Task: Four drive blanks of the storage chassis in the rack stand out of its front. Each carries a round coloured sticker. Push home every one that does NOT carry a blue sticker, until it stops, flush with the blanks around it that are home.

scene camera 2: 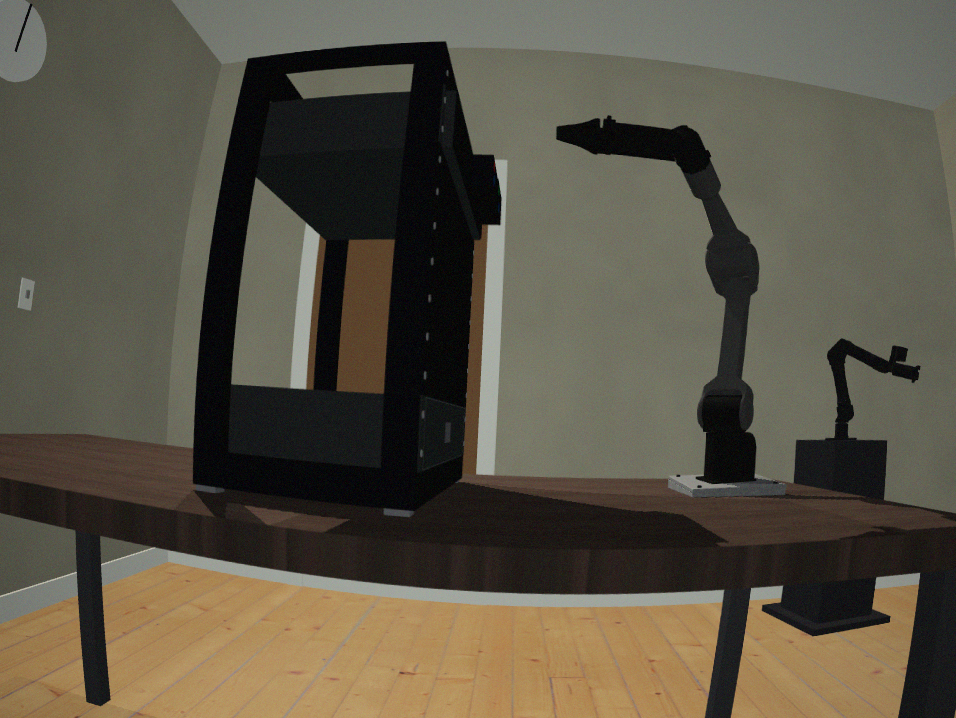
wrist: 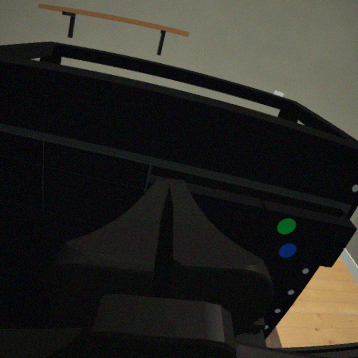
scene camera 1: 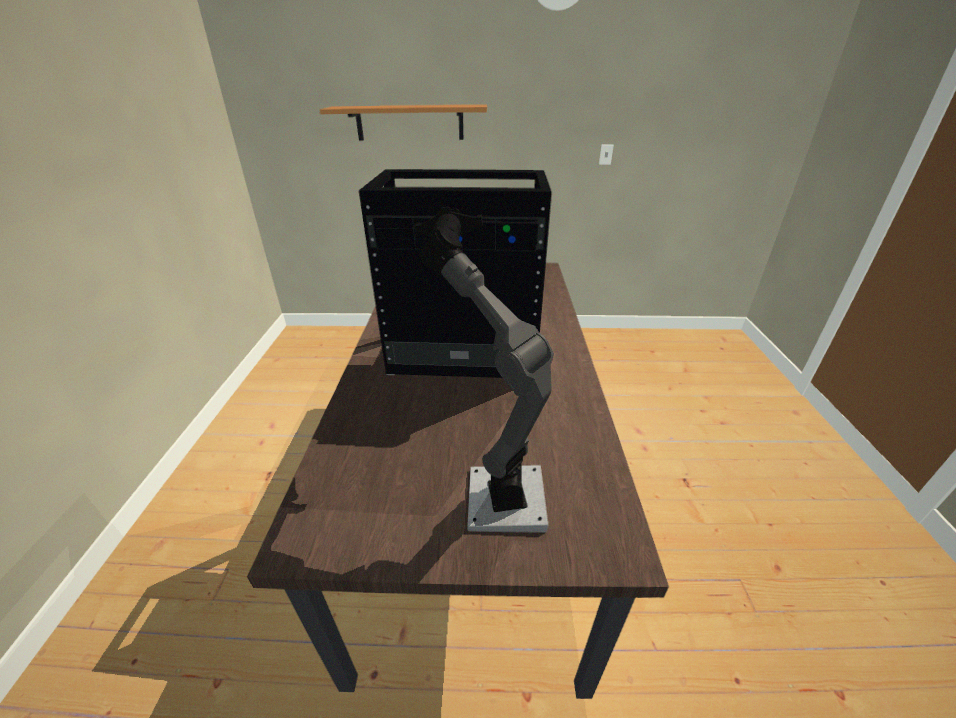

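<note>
The rack (scene camera 1: 401,202) (scene camera 2: 401,309) stands on the table, with the dark storage chassis (scene camera 1: 394,235) (scene camera 2: 332,123) near its top. At the chassis's right, a green sticker (scene camera 1: 506,228) (wrist: 286,226) sits on a blank above a blue sticker (scene camera 1: 511,239) (wrist: 287,250). Another blue sticker (scene camera 1: 460,239) partly shows beside the wrist in scene camera 1. Protruding blanks (scene camera 2: 485,189) show side-on in scene camera 2. The fourth sticker is hidden. My gripper (scene camera 2: 557,132) (wrist: 167,196) is shut and empty, in front of the rack, apart from it and slightly higher than the protruding blanks.
The bottom unit (scene camera 1: 417,353) (scene camera 2: 309,425) fills the rack's foot. My arm stands on a light base plate (scene camera 1: 483,517) (scene camera 2: 761,488) on the table (scene camera 1: 587,541). A wall shelf (scene camera 1: 401,109) (wrist: 115,19) hangs behind. A second arm stands on a dark pedestal (scene camera 2: 840,471) in the background.
</note>
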